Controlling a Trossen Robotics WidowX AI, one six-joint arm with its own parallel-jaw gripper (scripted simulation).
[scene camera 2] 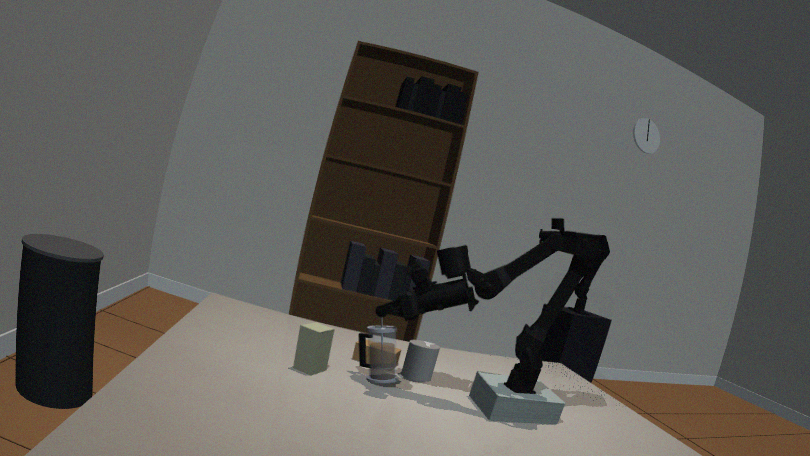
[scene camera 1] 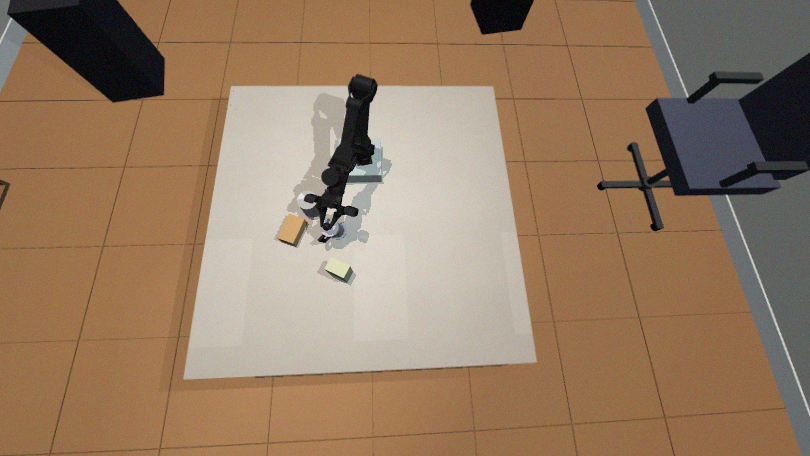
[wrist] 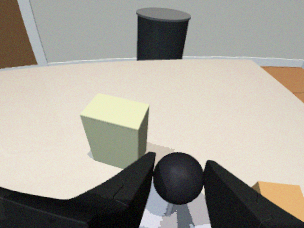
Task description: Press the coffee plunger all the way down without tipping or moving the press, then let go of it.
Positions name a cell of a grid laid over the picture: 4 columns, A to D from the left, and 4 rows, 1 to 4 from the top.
Labels:
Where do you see a pale green box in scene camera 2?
B4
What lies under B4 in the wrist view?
My gripper.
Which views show my gripper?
Scene camera 2, scene camera 1 and the wrist view: all of them.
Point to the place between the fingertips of my gripper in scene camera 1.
B3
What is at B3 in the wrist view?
A pale green box.

